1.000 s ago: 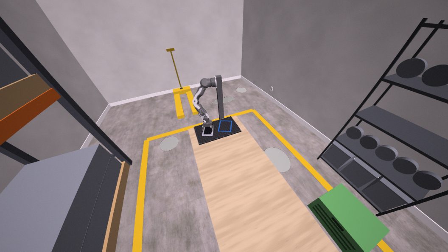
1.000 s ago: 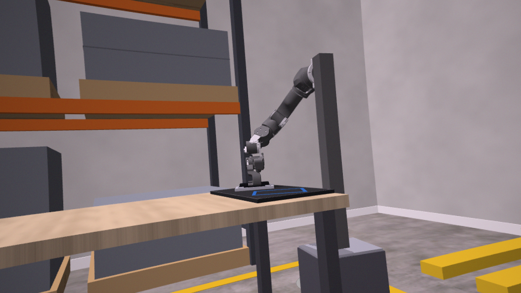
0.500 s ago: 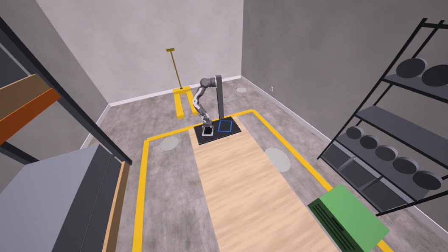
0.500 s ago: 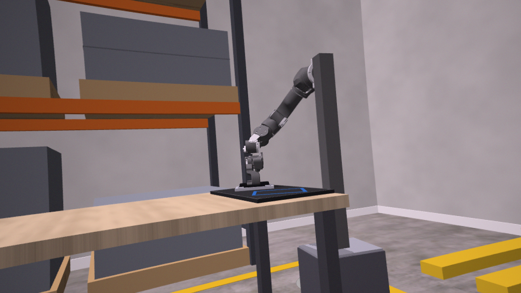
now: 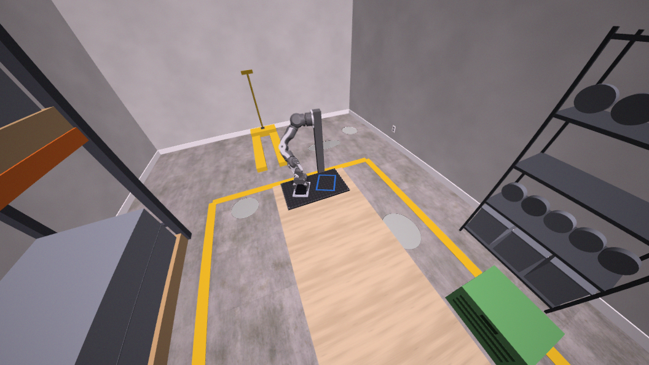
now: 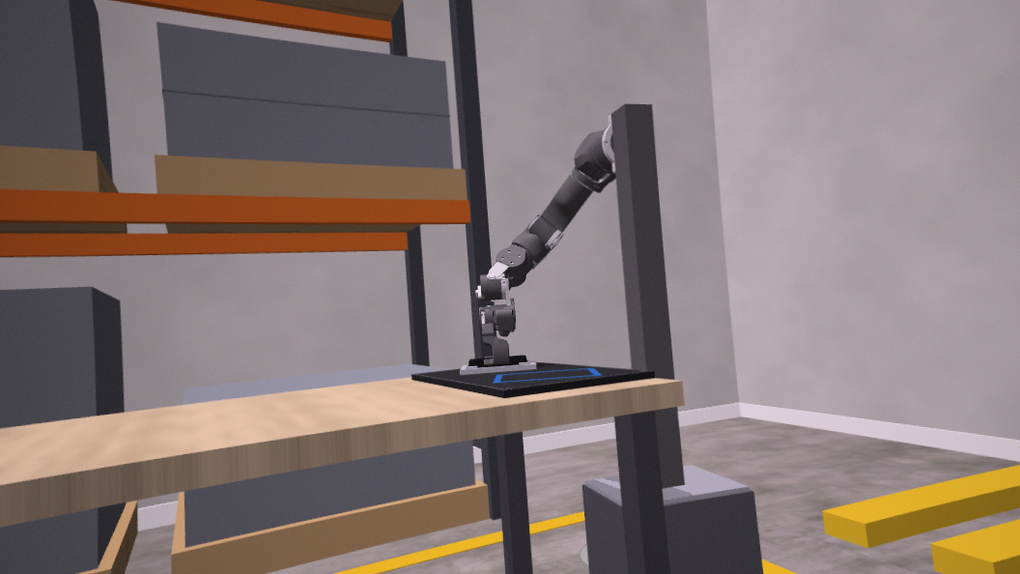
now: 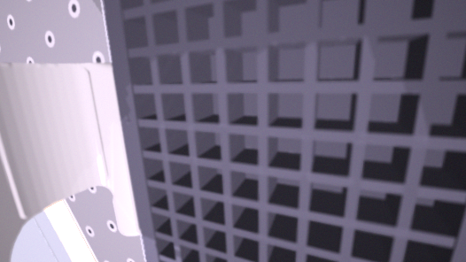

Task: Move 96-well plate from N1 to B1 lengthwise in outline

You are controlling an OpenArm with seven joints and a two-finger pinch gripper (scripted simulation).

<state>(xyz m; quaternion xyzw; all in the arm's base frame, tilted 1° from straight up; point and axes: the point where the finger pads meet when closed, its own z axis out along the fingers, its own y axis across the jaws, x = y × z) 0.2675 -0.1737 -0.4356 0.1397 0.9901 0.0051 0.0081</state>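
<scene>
My gripper is now right at the 96-well plate. Round my hand: plate nest N1 (1 cm below).
</scene>
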